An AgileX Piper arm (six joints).
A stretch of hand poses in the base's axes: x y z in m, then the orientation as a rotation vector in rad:
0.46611, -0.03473, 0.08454, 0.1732, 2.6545, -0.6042
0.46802, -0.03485, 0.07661, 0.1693, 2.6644, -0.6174
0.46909, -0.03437, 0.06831, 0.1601, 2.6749, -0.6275
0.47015, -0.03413, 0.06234, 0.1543, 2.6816, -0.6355
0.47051, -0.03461, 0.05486, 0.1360, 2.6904, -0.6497
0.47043, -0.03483, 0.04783, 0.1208, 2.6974, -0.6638
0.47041, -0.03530, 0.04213, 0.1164, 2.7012, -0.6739
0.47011, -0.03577, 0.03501, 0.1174, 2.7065, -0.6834
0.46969, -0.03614, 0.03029, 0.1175, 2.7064, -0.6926
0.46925, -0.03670, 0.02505, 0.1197, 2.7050, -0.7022
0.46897, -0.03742, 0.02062, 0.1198, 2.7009, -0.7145
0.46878, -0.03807, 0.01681, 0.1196, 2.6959, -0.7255
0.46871, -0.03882, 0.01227, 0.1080, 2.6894, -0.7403
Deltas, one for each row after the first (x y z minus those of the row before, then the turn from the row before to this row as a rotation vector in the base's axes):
0.00191, -0.00012, -0.00793, -0.0074, 0.0129, -0.0012
0.00107, 0.00048, -0.00830, -0.0059, 0.0133, 0.0030
0.00106, 0.00024, -0.00597, -0.0048, 0.0089, 0.0015
0.00036, -0.00048, -0.00748, -0.0101, 0.0138, 0.0086
-0.00008, -0.00022, -0.00703, -0.0100, 0.0118, 0.0067
-0.00002, -0.00047, -0.00570, -0.0065, 0.0065, 0.0006
-0.00030, -0.00047, -0.00712, -0.0051, 0.0071, -0.0033
-0.00042, -0.00037, -0.00472, -0.0061, 0.0021, -0.0017
-0.00044, -0.00056, -0.00524, -0.0064, 0.0007, -0.0029
-0.00028, -0.00072, -0.00443, -0.0090, -0.0009, -0.0015
-0.00019, -0.00065, -0.00381, -0.0084, -0.0019, -0.0009
-0.00007, -0.00075, -0.00454, -0.0126, -0.0007, 0.0064

